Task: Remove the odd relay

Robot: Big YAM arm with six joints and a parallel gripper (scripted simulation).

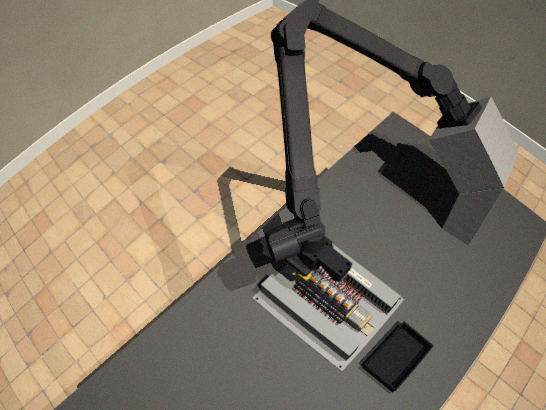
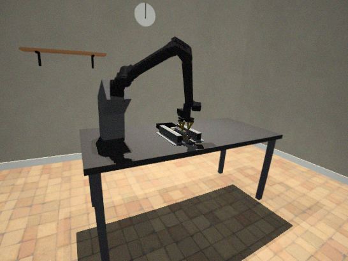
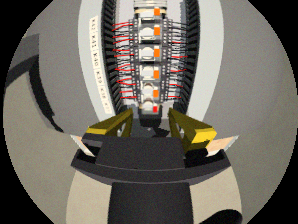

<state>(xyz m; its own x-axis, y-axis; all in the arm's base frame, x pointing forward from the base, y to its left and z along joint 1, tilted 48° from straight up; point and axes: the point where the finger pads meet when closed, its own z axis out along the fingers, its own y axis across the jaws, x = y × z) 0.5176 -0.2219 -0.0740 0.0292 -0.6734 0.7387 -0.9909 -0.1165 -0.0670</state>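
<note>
The relay is 30 mm below my hand. Round my hand: black tray 340 mm to the left, 70 mm below.
</note>
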